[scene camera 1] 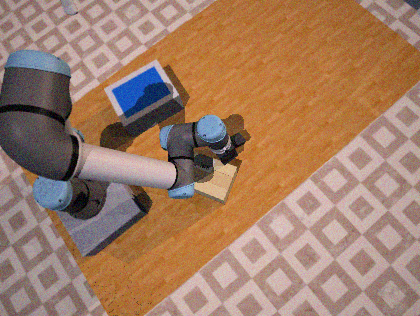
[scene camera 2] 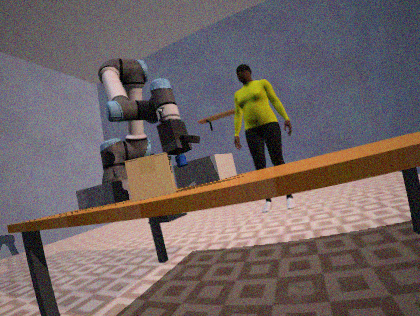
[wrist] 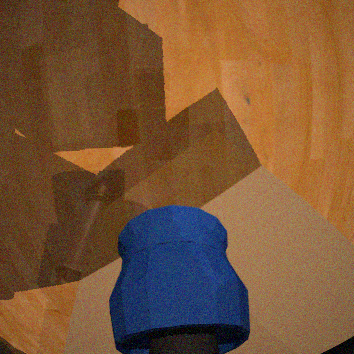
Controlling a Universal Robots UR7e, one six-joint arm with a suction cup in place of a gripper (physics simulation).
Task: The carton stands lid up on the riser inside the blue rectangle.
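Places are measured from the arm's base along level axes (x back, y right, z up), in centimetres.
Pixels of known places: hand at its tool point: (scene camera 2: 182, 165) (wrist: 172, 250); arm's base at its link origin: (scene camera 1: 86, 199) (scene camera 2: 117, 183).
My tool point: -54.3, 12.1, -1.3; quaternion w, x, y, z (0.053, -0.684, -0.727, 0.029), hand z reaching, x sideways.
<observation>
Ahead of a thing's pixels: the offset from my tool point to its top centre, as dx, dy, dz. Level surfaces: height alone.
The tan carton {+10.2, +3.9, +4.6} (scene camera 1: 217, 181) (scene camera 2: 150, 177) (wrist: 295, 240) stands on the table, apart from the riser; whether its lid faces up I cannot tell. The grey riser {+16.5, -39.6, +4.1} (scene camera 1: 162, 112) (scene camera 2: 197, 171) stands farther back and bears the blue rectangle {+16.5, -39.6, +4.1} (scene camera 1: 131, 97), partly in the arm's shadow, with no carton on it. My blue suction cup (scene camera 2: 181, 160) (wrist: 173, 225) is low beside the carton in scene camera 2, near its upper edge, and overlaps a plain tan face in the wrist view. It holds nothing. The arm hides the cup in scene camera 1. Any small gap to the carton is hard to judge.
The arm's grey base block (scene camera 1: 107, 227) (scene camera 2: 94, 196) stands at the table's left end. The wooden table {dz -8.0} (scene camera 1: 310, 75) (scene camera 2: 300, 172) extends to the right. A person in a yellow top (scene camera 2: 256, 105) stands behind the table. Arm shadows fall around the carton.
</observation>
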